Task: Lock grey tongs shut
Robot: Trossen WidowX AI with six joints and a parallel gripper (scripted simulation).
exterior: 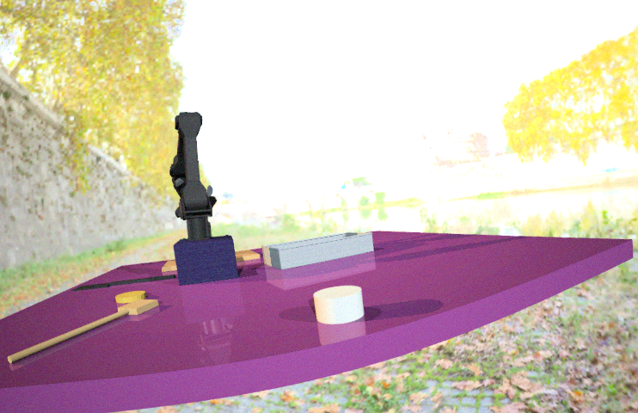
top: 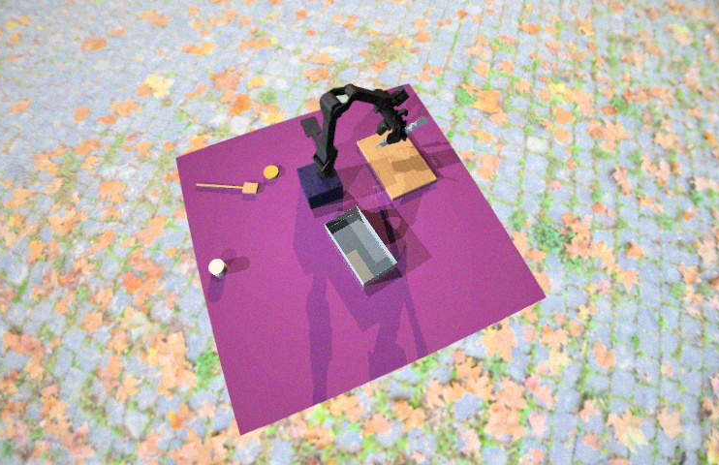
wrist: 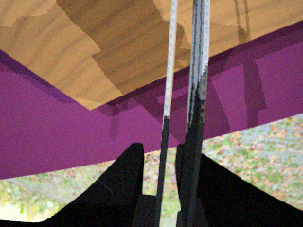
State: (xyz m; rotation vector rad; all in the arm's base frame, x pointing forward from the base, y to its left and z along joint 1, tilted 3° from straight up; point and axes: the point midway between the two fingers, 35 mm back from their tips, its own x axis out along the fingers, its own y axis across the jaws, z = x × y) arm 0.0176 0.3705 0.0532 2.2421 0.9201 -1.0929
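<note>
My gripper tip is 10 mm past the wooden board, 30 mm to the left of it and 140 mm above it. The rest, counted from my gripper tip: grey roasting tin: 310 mm ahead, 390 mm to the right, 120 mm below; then yellow part: 40 mm behind, 50 mm to the right, 20 mm below; then black flat tool: 310 mm behind, 320 mm to the right, 140 mm below.
</note>
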